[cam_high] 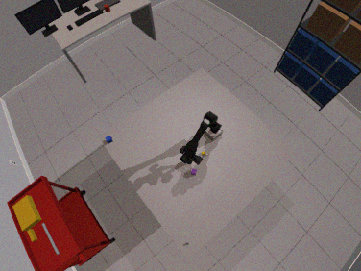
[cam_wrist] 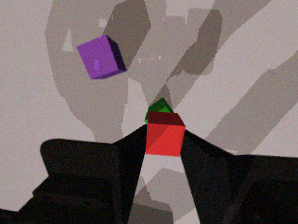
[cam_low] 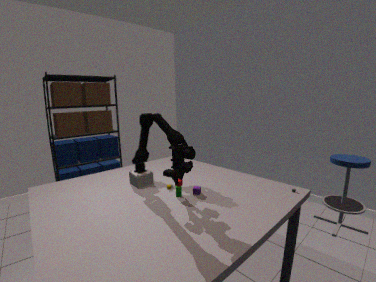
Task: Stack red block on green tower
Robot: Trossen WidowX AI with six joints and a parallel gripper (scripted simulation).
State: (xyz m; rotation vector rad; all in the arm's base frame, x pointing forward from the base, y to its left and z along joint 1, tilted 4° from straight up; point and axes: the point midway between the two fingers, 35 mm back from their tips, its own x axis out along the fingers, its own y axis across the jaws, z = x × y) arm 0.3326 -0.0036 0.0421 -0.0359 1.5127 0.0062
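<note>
The purple block is 7 cm ahead of my gripper tip, 8 cm to the left of it and 5 cm below it. Also, from my gripper tip: red block: 1 cm above; then blue block: 32 cm ahead, 70 cm to the right, 5 cm below; then yellow block: 12 cm behind, 4 cm to the left, 6 cm below.
</note>
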